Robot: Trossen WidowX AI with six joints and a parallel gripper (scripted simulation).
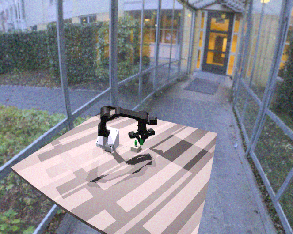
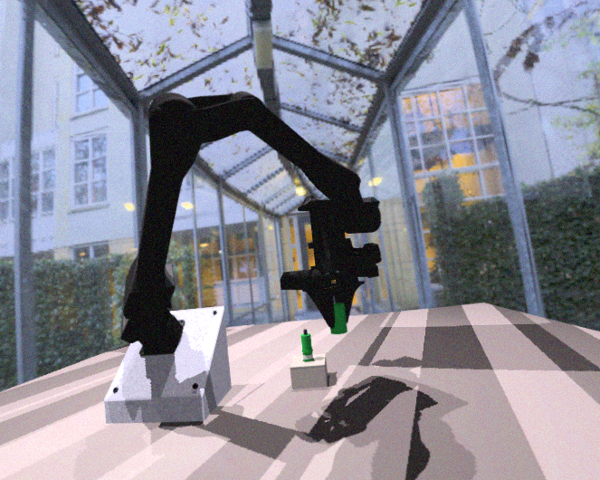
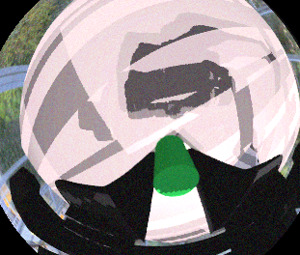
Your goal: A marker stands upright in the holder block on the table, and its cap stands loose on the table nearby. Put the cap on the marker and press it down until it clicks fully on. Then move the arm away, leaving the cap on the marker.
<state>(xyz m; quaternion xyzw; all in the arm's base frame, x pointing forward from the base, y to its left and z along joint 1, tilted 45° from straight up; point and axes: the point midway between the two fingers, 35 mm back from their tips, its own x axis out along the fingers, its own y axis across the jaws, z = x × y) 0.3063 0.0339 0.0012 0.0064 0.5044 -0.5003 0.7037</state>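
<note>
Right now my gripper tip is 60 mm past the holder block, 30 mm to the right of it and 80 mm above it. From my gripper tip the other things lie so: green cap: 10 mm above.
</note>
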